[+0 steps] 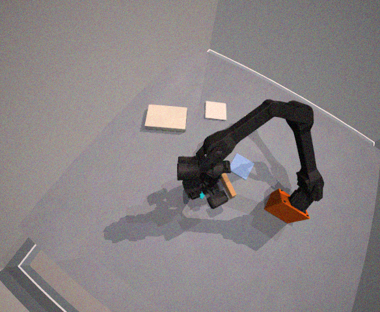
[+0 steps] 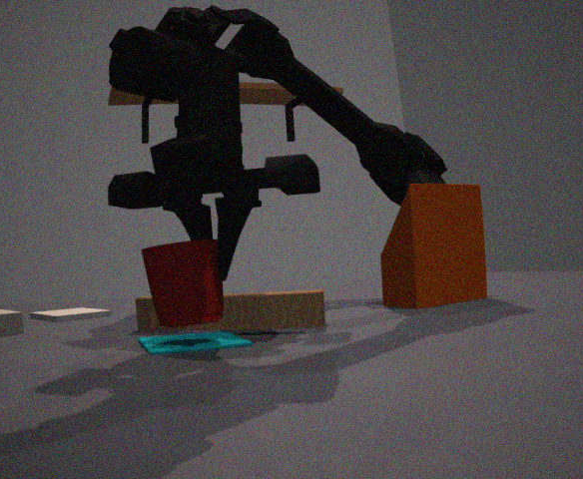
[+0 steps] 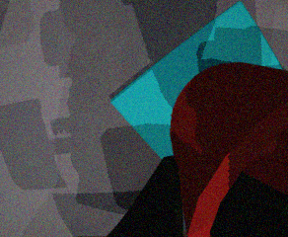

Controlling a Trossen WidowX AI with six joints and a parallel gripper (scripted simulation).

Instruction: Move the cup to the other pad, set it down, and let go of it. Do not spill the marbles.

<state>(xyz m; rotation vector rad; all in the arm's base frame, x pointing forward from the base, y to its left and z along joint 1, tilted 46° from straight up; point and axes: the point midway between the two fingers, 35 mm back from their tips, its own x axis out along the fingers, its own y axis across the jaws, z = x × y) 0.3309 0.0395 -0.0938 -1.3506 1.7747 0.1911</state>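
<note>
Right now my gripper tip is 4 cm past the low wooden bar, 10 cm to the left of it and 5 cm above it. Round my gripper tip: pale blue pad (10 cm behind, 18 cm to the right, 6 cm below); red cup (3 cm ahead, 2 cm to the right).
</note>
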